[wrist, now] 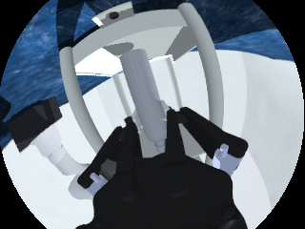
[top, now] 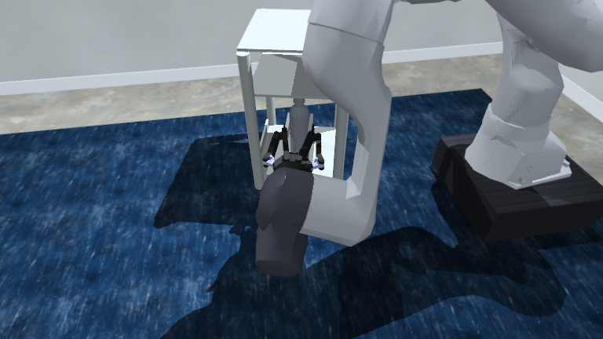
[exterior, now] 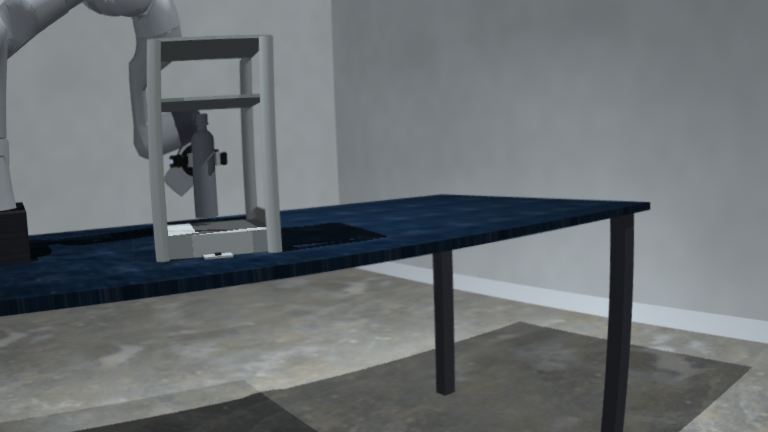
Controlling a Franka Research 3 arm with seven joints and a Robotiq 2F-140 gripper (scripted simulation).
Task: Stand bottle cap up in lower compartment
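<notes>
Now: hand 1 cm past the white shelving unit, 6 cm to the left of it and 2 cm below it.
</notes>
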